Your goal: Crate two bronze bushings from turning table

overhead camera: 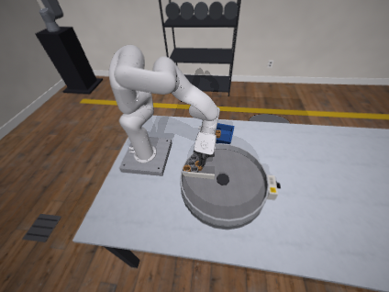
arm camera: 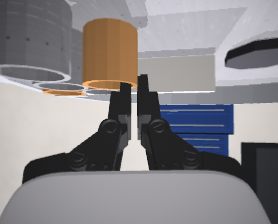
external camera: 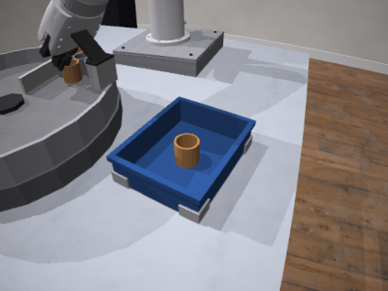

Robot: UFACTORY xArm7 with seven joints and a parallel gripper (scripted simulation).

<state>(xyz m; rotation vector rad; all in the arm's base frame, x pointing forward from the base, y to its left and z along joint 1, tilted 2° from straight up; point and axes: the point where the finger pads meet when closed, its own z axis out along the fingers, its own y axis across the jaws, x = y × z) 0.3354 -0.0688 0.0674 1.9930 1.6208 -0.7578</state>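
Right now the blue crate is 70 mm ahead of my hand, 290 mm to the left of it and 80 mm below it. From my hand the other things lie so: turning table 110 mm ahead, 60 mm to the right, 50 mm below.
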